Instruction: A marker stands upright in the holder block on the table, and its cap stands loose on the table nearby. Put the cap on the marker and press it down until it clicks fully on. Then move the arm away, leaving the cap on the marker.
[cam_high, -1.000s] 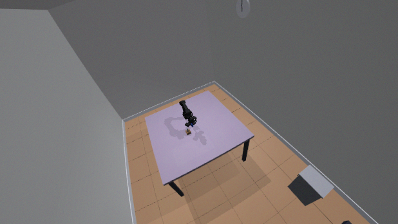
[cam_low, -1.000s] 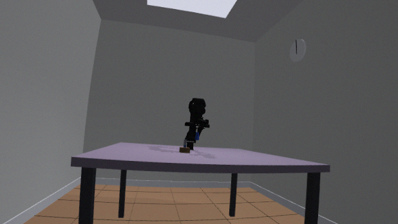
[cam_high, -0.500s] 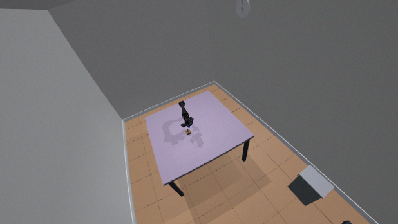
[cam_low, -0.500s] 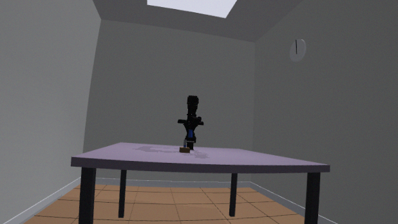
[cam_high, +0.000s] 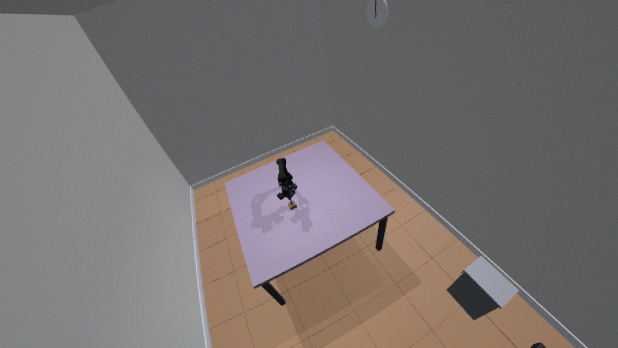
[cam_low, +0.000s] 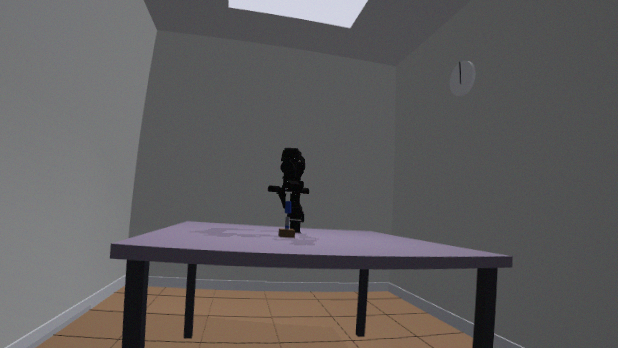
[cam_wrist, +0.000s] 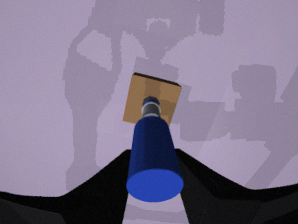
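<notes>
Now: gripper tip 1 cm short of the brown holder block and 11 cm above it. From my gripper tip the other things lie so: blue cap 1 cm above.
</notes>
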